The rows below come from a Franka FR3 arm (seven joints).
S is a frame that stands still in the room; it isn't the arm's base.
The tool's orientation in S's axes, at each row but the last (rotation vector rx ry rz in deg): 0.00 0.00 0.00; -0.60 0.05 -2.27; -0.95 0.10 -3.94; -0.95 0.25 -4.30; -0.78 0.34 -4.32; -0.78 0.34 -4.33; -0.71 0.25 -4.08
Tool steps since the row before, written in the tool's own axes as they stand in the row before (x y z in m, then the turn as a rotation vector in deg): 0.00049 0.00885 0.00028 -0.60 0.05 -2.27; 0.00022 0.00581 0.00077 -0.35 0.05 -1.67; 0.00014 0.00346 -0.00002 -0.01 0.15 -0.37; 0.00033 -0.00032 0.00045 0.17 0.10 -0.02; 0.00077 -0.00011 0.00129 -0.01 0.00 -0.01; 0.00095 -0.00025 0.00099 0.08 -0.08 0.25; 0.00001 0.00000 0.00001 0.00 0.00 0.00
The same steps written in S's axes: 0.00049 0.00885 0.00028 -0.60 0.05 -2.27; 0.00045 0.00580 0.00071 -0.35 0.05 -1.67; 0.00038 0.00344 -0.00008 0.00 0.14 -0.37; 0.00031 -0.00034 0.00045 0.18 0.09 -0.02; 0.00077 -0.00015 0.00129 -0.01 0.00 -0.01; 0.00093 -0.00031 0.00099 0.08 -0.08 0.25; 0.00001 0.00000 0.00001 0.00 0.00 0.00
